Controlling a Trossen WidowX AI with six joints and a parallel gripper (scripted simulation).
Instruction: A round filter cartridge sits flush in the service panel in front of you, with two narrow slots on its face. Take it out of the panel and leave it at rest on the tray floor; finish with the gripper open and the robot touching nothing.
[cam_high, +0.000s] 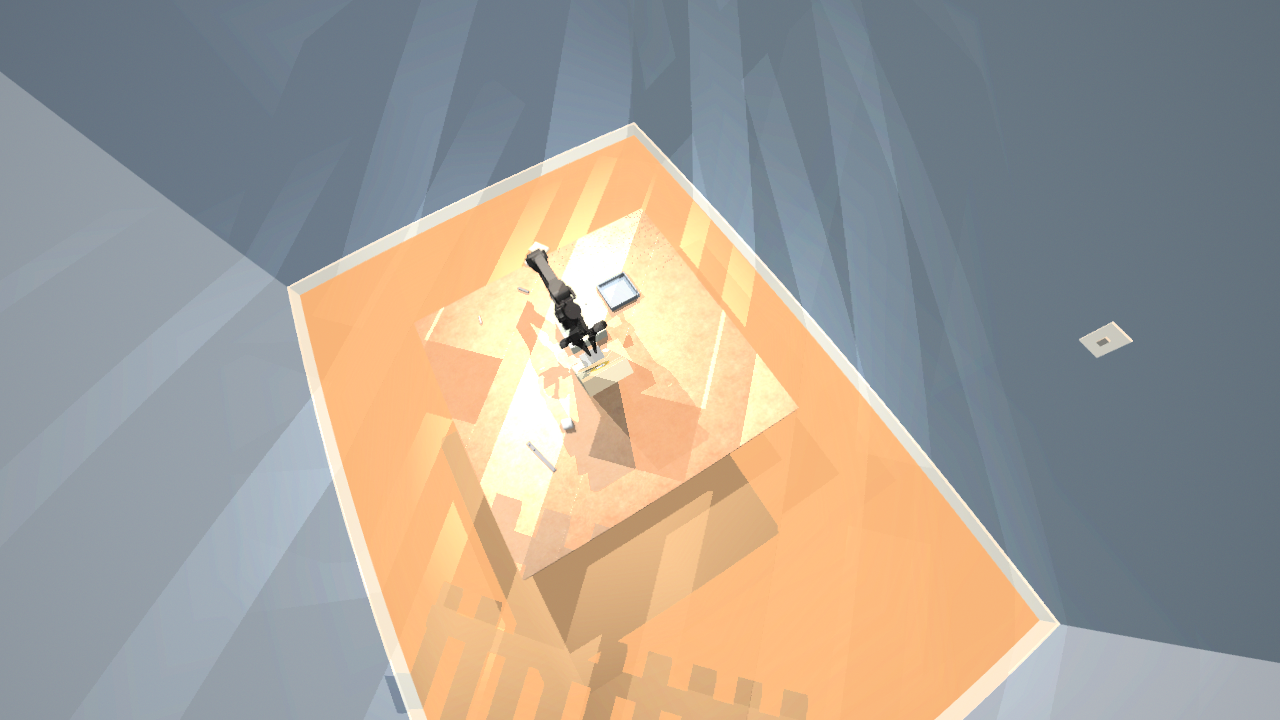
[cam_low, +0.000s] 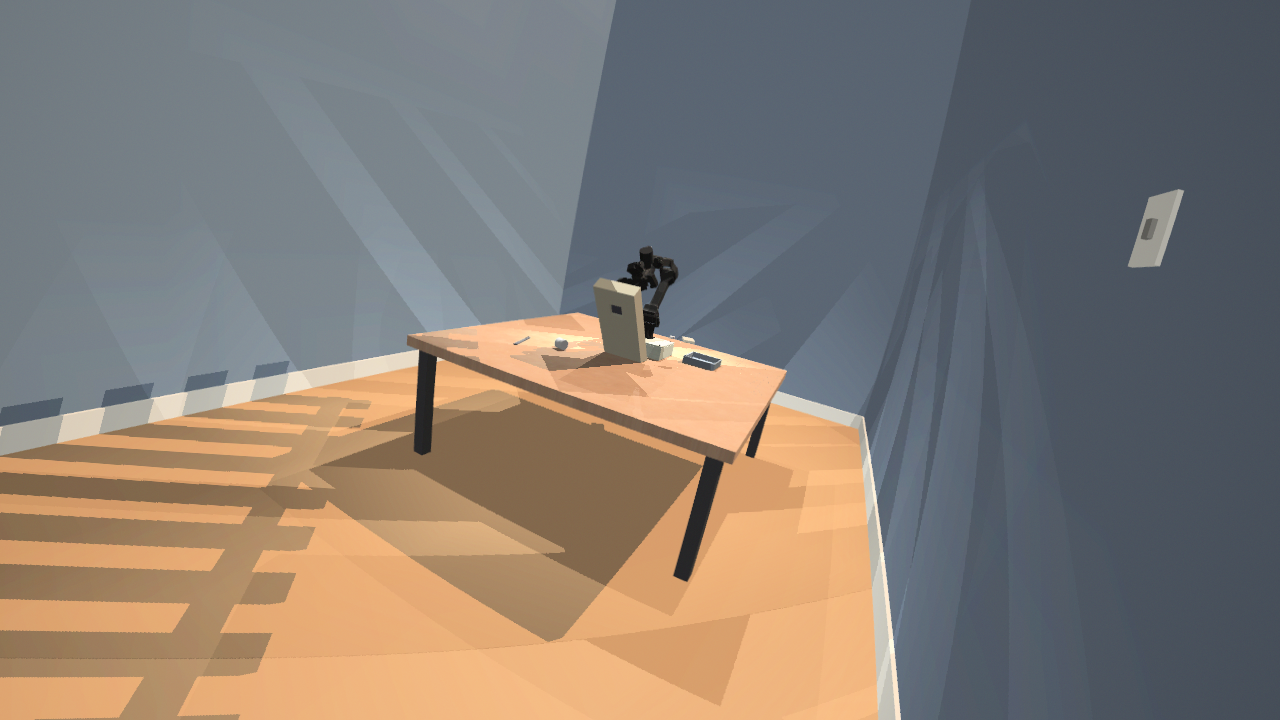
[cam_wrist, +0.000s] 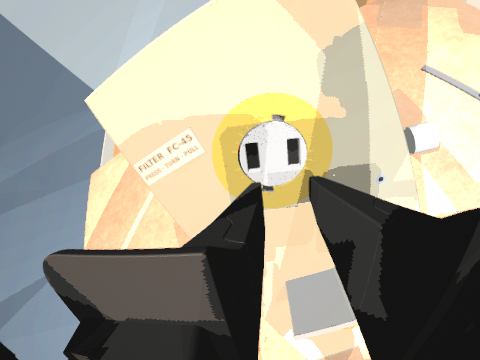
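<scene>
Now: gripper tip 50 mm short of the filter cartridge and 40 mm above it. The rest, counted from my gripper tip: grey tray: 350 mm behind, 300 mm to the left, 270 mm below; then service panel: 110 mm below, 10 mm ahead.
</scene>
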